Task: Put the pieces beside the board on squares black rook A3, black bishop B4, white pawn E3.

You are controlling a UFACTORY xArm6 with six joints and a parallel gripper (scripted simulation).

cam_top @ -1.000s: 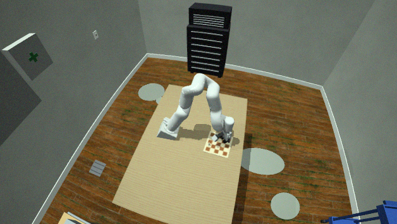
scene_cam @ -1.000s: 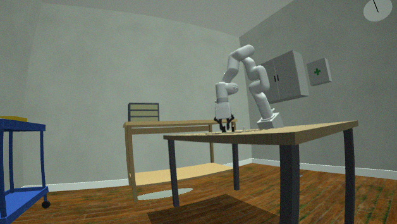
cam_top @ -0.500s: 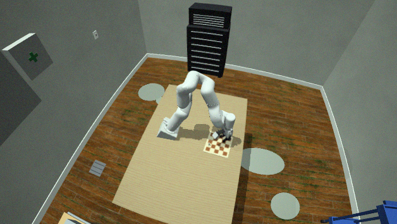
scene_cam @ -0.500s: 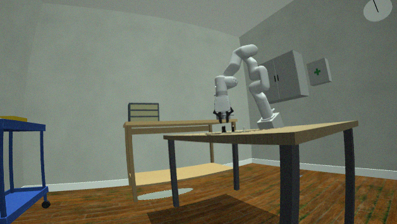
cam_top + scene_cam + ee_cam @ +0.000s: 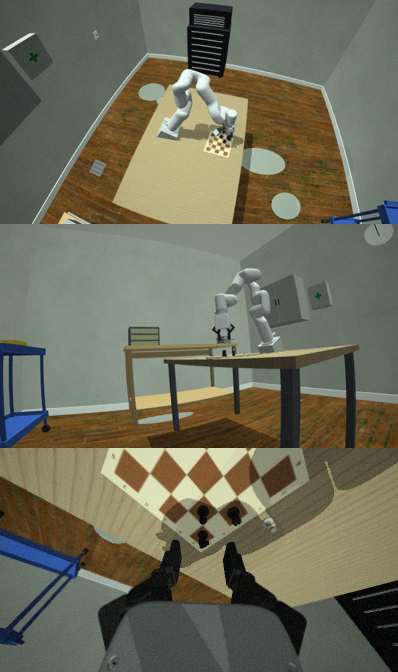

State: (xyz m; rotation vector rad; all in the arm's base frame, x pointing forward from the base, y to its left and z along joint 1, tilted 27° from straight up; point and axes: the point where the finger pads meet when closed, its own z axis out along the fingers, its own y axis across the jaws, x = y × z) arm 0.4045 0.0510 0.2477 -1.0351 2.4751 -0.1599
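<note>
The white pawn lies 110 mm below my hand, 100 mm to the left of it and 80 mm behind it. From my hand the other things lie so: black chess piece 110 mm below, 40 mm to the left, 40 mm behind; then chessboard 120 mm below, 40 mm to the right, 40 mm behind.
</note>
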